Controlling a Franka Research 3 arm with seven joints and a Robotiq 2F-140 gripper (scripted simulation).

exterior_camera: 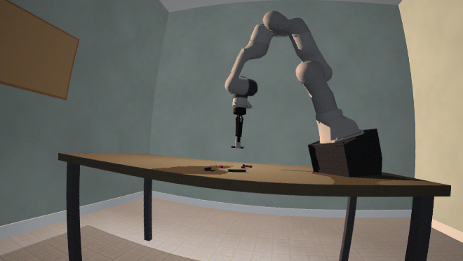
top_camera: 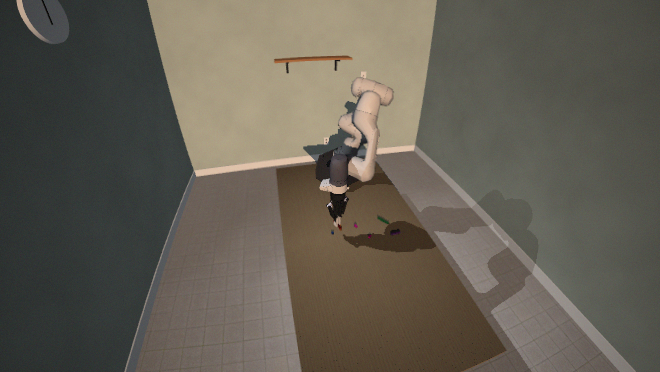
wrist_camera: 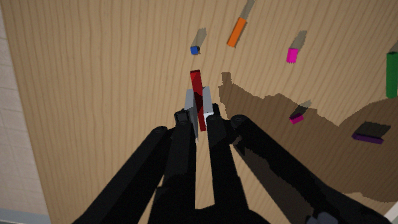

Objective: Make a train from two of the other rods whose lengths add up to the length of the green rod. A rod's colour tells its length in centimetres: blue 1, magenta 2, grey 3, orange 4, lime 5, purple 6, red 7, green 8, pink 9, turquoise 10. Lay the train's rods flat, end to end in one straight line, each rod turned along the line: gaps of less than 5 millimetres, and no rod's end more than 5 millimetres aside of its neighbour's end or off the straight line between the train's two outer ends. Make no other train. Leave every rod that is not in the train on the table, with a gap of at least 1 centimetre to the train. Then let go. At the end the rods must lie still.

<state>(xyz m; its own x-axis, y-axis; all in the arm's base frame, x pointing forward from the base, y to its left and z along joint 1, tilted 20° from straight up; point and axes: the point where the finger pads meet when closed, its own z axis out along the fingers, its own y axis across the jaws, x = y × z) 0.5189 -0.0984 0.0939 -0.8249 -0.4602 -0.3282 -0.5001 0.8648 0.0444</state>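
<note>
Right now the blue rod is 130 mm below my hand, 30 mm behind it and 20 mm to the right of it. From my hand the other things lie so: orange rod: 130 mm below, 80 mm behind, 20 mm to the left; red rod: 30 mm below; green rod: 300 mm to the left, 130 mm below, 120 mm behind.
</note>
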